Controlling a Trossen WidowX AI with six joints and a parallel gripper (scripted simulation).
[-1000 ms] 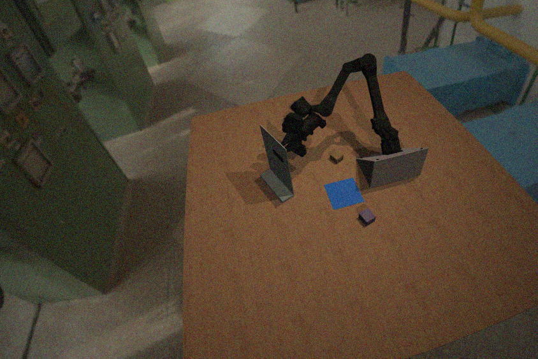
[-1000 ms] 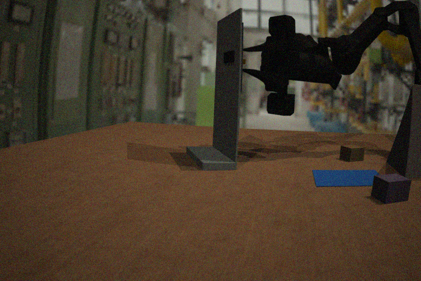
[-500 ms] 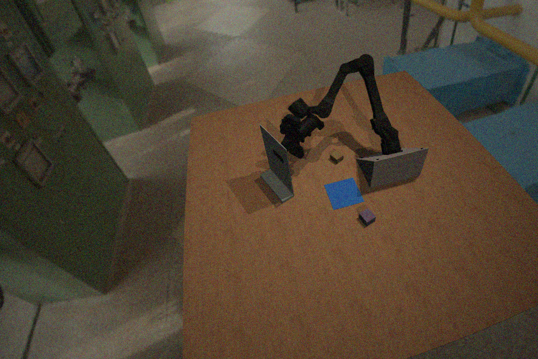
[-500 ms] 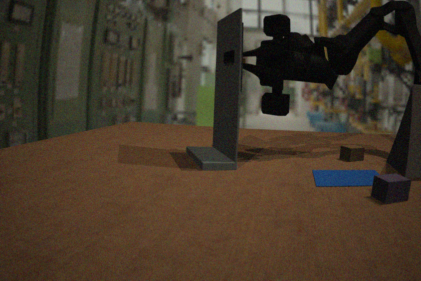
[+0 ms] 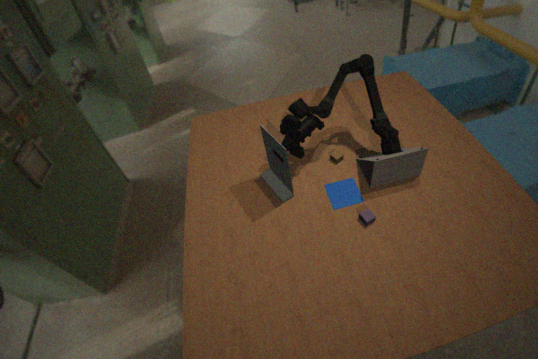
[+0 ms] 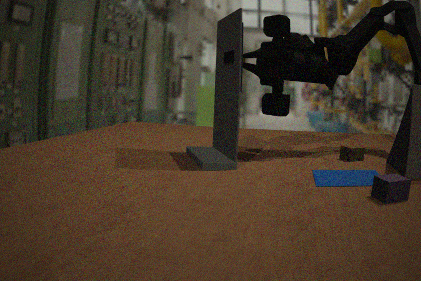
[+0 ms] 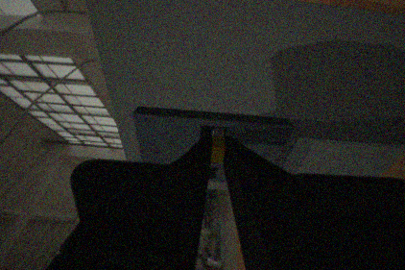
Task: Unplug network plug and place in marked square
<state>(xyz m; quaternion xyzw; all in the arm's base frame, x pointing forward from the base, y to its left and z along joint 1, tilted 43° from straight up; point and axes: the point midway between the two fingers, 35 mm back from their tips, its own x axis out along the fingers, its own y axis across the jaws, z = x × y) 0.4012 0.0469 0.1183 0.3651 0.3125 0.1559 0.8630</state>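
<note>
The blue marked square is 21 cm behind my gripper tip, 11 cm to the left of it and 17 cm below it. Also, from my gripper tip: grey upright panel (2 cm ahead, 2 cm to the left, 6 cm below); then dark brown cube (23 cm behind, 6 cm to the right, 16 cm below); then network plug (right at my gripper tip).
</note>
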